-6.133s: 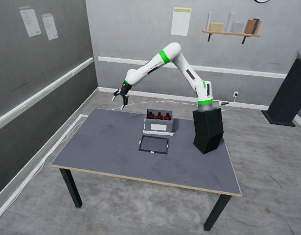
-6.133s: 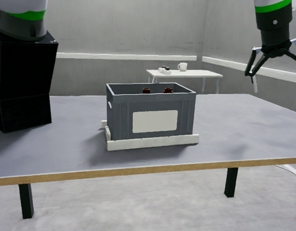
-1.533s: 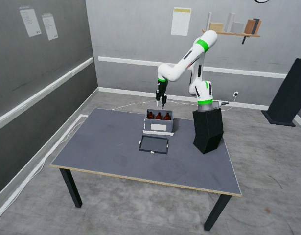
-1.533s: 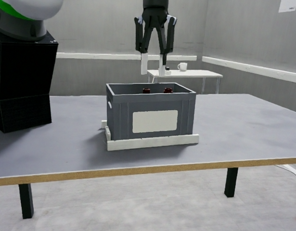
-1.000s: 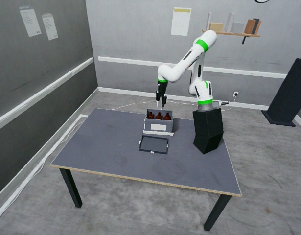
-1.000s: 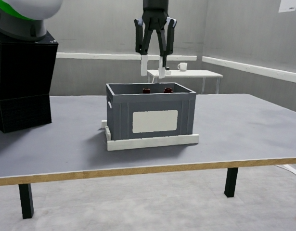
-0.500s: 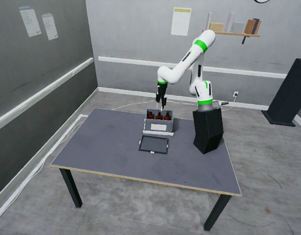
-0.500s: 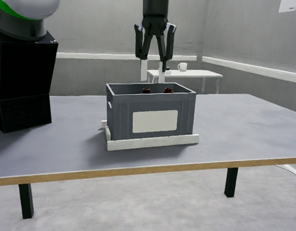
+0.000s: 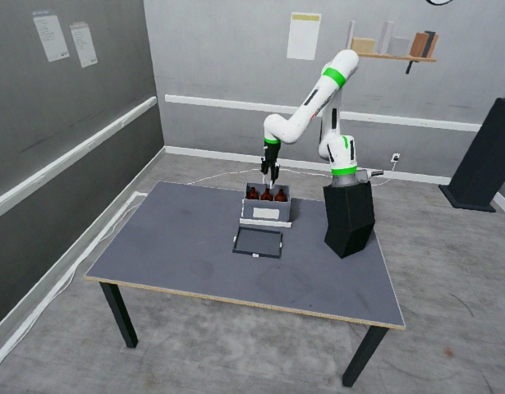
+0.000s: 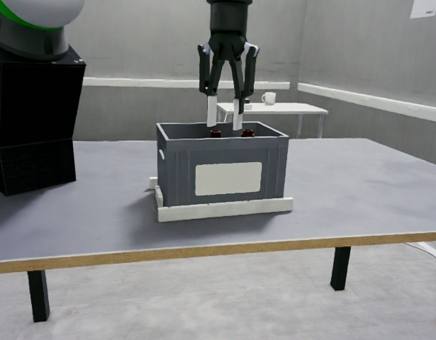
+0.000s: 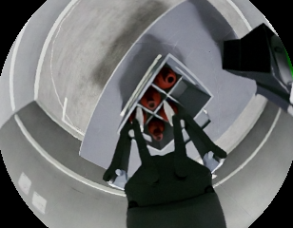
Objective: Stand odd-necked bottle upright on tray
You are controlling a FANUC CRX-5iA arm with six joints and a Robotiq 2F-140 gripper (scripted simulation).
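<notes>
My gripper is now 14 cm above the grey crate and 5 cm to the right of it. The rest, counted from my hand: dark tray 31 cm to the left, 21 cm below, 1 cm ahead.
</notes>
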